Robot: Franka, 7 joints.
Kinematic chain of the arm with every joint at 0, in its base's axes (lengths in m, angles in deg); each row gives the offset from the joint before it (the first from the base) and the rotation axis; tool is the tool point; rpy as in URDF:
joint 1: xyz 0 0 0.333 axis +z
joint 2: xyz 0 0 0 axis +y
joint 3: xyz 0 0 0.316 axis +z
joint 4: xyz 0.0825 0 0 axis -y
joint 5: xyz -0.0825 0 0.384 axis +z
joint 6: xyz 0 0 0 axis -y
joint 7: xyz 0.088 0 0 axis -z
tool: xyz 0 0 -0.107 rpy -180 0 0
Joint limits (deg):
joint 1: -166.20..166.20
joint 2: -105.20..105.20
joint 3: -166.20..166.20
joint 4: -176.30..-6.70
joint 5: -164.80..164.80
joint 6: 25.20..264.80
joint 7: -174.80..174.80
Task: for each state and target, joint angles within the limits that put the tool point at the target. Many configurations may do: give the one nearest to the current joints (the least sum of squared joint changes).
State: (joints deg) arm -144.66 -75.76 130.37 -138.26 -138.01 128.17 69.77
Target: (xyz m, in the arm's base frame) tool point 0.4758 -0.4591 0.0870
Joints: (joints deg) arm -166.20 -90.25 116.10 -98.46 -140.65 123.00 69.77
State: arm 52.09 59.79 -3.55 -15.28 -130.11 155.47 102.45
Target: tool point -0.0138 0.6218 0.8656
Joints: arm 84.31 41.80 3.41 -6.70 -126.95 179.13 102.45
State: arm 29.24 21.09 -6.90 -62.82 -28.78 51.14 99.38
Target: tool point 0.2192 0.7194 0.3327
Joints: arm 68.31 53.14 14.42 -50.29 -27.35 86.21 99.38
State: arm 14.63 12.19 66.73 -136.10 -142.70 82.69 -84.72
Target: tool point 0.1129 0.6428 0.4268
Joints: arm 29.22 31.73 64.79 -112.02 -147.11 91.12 -84.72
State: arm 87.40 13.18 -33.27 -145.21 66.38 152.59 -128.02
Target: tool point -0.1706 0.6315 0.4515
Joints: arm 114.56 13.53 -8.02 -105.61 63.78 151.06 -128.02
